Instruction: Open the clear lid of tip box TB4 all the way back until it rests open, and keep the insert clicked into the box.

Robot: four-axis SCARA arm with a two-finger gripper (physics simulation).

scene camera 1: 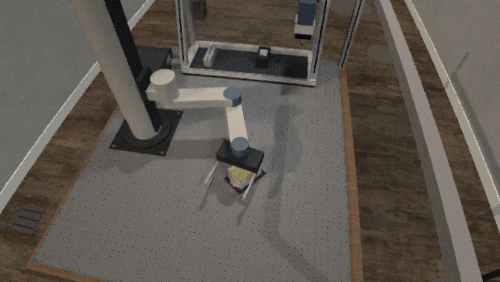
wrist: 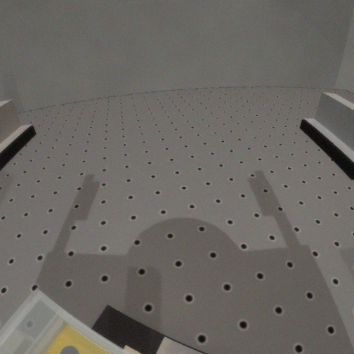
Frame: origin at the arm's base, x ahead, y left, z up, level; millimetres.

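Seen in the pictures: gripper, between the fingertips: (scene camera 1: pixel 224 191); arm's base, origin of its link: (scene camera 1: pixel 148 130).
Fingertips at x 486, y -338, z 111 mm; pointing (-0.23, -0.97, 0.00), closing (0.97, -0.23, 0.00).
Offsets run from my fingertips to a thing's top centre. "spot": to the spot under its first point. Level surfaces: height alone.
Tip box TB4 @[dx +57, dy +139, dz -21 mm] (scene camera 1: pixel 235 181) stands on a dark pad @[spot: dx +125, dy +154, dz -89 mm] (scene camera 1: pixel 260 174) (wrist: pixel 125 325) on the perforated table, under the gripper's black body. Its yellow insert @[dx +57, dy +139, dz -24 mm] (scene camera 1: pixel 242 173) (wrist: pixel 75 337) shows through clear plastic at the bottom left of the wrist view, where the box is cut off. The clear lid (wrist: pixel 41 305) shows there as a pale see-through corner and edge above the insert; its angle is hard to tell. Whether the insert is clicked in cannot be made out. My gripper (scene camera 1: pixel 226 190) (wrist: pixel 165 105) is wide open and empty, with the box near its right finger in the scene view.
The arm's column (scene camera 1: pixel 120 75) rises at the left. At the back, a framed station (scene camera 1: pixel 250 78) holds a small black box @[spot: dx +50, dy +853, dz +14 mm] (scene camera 1: pixel 263 59) and a white rack @[spot: dx -284, dy +822, dz -21 mm] (scene camera 1: pixel 206 62), with a blue and white tool @[spot: dx +251, dy +803, dz +303 mm] (scene camera 1: pixel 305 20) hanging above. A wooden edge (scene camera 1: pixel 352 200) bounds the perforated table @[dz -98 mm] (scene camera 1: pixel 165 225) at right.
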